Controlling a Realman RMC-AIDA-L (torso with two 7-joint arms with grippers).
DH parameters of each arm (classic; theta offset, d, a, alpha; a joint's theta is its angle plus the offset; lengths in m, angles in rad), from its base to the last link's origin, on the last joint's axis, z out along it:
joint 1: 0 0.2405 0 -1.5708
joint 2: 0 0 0 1.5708
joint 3: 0 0.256 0 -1.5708
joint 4: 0 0 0 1.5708
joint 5: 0 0.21 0 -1.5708
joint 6: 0 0 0 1.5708
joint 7: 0 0.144 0 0
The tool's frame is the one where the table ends.
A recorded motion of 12 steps. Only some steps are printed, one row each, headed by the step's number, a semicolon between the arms.
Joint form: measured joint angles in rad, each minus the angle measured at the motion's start. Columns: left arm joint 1, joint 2, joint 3, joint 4, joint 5, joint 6, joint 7; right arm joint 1, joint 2, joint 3, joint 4, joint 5, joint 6, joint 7.
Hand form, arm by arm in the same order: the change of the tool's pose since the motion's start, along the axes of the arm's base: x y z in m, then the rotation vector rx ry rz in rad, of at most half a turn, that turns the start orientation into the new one. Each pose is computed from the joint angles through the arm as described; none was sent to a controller.
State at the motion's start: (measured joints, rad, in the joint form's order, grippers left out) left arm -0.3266 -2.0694 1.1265 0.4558 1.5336 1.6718 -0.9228; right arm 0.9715 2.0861 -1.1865 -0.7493 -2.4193 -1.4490 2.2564
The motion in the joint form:
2: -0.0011 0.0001 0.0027 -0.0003 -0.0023 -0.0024 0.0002; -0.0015 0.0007 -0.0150 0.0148 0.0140 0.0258 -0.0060
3: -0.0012 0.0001 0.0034 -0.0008 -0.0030 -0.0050 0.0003; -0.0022 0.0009 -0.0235 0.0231 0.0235 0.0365 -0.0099
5: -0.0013 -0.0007 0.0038 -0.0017 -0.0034 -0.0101 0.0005; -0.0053 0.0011 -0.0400 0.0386 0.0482 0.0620 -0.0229
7: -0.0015 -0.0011 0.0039 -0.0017 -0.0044 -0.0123 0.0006; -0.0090 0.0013 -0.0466 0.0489 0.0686 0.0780 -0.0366
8: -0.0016 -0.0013 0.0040 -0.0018 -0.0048 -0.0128 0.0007; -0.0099 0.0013 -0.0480 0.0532 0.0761 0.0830 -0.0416
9: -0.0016 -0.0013 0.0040 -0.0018 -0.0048 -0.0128 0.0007; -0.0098 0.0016 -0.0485 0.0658 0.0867 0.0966 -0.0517
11: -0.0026 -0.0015 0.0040 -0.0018 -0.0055 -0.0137 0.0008; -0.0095 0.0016 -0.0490 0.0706 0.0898 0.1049 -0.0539
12: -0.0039 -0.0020 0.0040 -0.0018 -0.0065 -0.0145 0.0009; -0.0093 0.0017 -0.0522 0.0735 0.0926 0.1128 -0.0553
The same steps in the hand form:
2: 0.0002 0.0004 -0.0003 0.0004 0.0010 -0.0003; 0.0013 0.0003 -0.0039 0.0061 0.0039 0.0035
3: 0.0000 0.0007 -0.0005 0.0012 0.0024 0.0013; 0.0019 0.0000 -0.0060 0.0059 0.0070 0.0049
5: -0.0002 0.0010 -0.0011 0.0027 0.0048 0.0046; 0.0028 -0.0003 -0.0101 0.0093 0.0193 0.0111
7: -0.0002 0.0013 -0.0013 0.0042 0.0054 0.0058; 0.0035 -0.0005 -0.0125 0.0119 0.0340 0.0150
8: -0.0002 0.0014 -0.0014 0.0046 0.0053 0.0061; 0.0037 -0.0006 -0.0133 0.0124 0.0399 0.0156
9: -0.0002 0.0014 -0.0014 0.0046 0.0053 0.0061; 0.0046 -0.0003 -0.0151 0.0161 0.0486 0.0160
11: 0.0001 0.0018 -0.0014 0.0055 0.0053 0.0057; 0.0049 0.0003 -0.0157 0.0210 0.0509 0.0157
12: 0.0005 0.0023 -0.0015 0.0064 0.0047 0.0051; 0.0051 0.0008 -0.0164 0.0251 0.0514 0.0174

